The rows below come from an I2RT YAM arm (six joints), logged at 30 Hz.
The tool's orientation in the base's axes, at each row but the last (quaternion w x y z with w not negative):
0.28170, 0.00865, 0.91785, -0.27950
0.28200, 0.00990, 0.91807, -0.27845
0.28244, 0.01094, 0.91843, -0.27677
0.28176, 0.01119, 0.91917, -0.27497
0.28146, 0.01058, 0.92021, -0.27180
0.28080, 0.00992, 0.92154, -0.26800
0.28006, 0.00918, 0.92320, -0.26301
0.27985, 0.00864, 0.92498, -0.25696
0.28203, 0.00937, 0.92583, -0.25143
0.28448, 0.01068, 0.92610, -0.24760
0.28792, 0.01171, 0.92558, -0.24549
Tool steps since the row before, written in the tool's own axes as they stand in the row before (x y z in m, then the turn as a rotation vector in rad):
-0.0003, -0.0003, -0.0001, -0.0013, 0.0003, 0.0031
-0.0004, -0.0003, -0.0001, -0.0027, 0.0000, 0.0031
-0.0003, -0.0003, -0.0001, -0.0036, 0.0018, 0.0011
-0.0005, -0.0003, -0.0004, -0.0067, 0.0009, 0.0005
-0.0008, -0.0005, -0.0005, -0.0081, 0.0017, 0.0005
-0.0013, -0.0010, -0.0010, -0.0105, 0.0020, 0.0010
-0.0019, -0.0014, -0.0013, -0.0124, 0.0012, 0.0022
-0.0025, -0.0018, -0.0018, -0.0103, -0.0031, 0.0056
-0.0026, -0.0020, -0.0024, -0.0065, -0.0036, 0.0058
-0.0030, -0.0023, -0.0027, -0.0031, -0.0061, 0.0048
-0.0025, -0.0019, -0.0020, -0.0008, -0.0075, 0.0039
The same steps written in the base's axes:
0.0001, -0.0002, 0.0004, 0.0027, -0.0012, -0.0016
0.0002, -0.0001, 0.0004, 0.0039, -0.0012, -0.0007
0.0001, -0.0002, 0.0004, 0.0039, 0.0014, 0.0002
0.0002, 0.0000, 0.0007, 0.0060, 0.0014, 0.0027
0.0003, -0.0001, 0.0010, 0.0074, 0.0023, 0.0031
0.0004, -0.0002, 0.0019, 0.0097, 0.0026, 0.0038
0.0007, -0.0003, 0.0026, 0.0118, 0.0016, 0.0043
0.0009, -0.0004, 0.0034, 0.0111, -0.0041, 0.0029
0.0006, -0.0003, 0.0040, 0.0079, -0.0051, 0.0009
0.0007, -0.0004, 0.0046, 0.0041, -0.0072, 0.0010
0.0007, -0.0004, 0.0036, 0.0015, -0.0083, 0.0010

